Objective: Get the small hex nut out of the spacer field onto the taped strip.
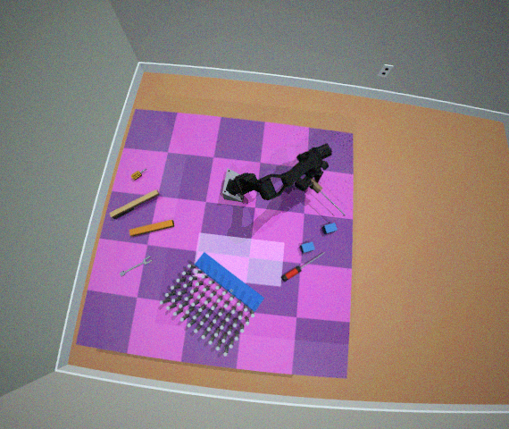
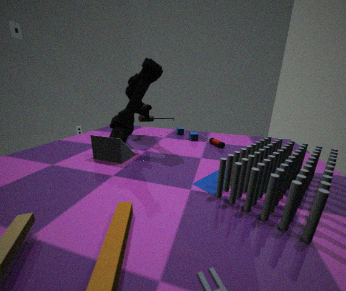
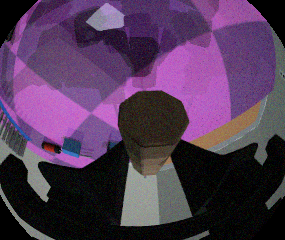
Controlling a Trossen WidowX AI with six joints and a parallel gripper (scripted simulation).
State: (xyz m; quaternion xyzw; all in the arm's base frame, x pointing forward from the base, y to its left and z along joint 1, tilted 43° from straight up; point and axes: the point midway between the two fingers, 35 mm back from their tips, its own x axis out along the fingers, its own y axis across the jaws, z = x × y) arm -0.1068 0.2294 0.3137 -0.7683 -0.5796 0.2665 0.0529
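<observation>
The hook tool lies 5 cm ahead of my gripper tip and 9 cm to the left of it. Also, from my gripper tip: yellow tool (15 cm ahead, 92 cm to the right, 8 cm below); then orange bar (40 cm ahead, 74 cm to the right, 8 cm below); then blue taped strip (55 cm ahead, 29 cm to the right, 10 cm below).
</observation>
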